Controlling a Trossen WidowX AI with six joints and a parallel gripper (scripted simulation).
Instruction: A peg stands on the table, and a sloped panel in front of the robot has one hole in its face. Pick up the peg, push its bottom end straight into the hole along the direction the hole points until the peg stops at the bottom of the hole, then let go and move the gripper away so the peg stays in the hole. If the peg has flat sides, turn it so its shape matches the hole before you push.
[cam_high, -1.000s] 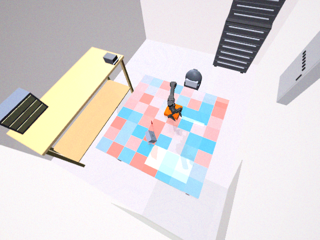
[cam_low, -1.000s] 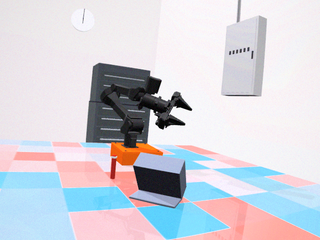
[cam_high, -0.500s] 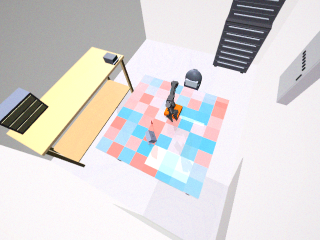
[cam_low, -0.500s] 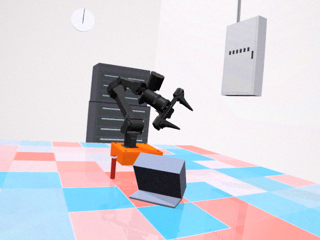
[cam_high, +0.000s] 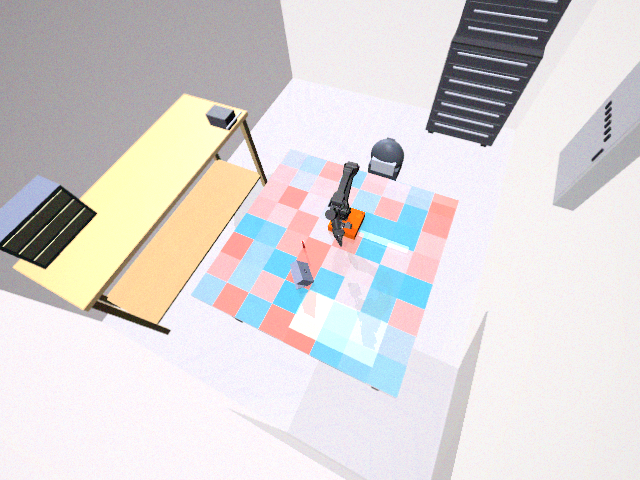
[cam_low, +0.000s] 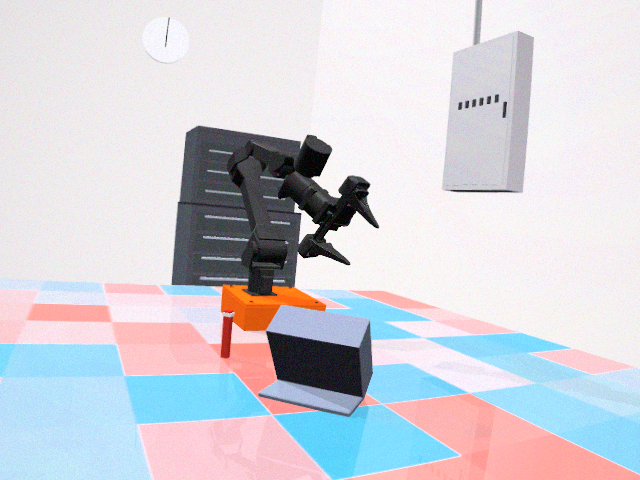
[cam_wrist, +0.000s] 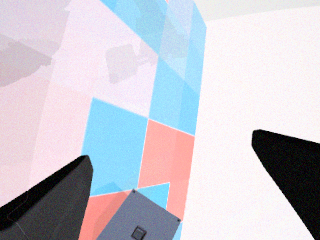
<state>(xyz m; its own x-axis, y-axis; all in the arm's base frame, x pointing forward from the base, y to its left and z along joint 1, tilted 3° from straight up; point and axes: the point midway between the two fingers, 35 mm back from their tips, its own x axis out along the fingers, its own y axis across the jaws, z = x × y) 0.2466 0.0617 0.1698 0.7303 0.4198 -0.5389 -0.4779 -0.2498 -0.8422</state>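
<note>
Now: the thin red peg 1 cm behind my gripper tip, 25 cm to the right of it and 14 cm below it. Also, from my gripper tip: grey sloped panel (18 cm ahead, 18 cm to the right, 14 cm below).
</note>
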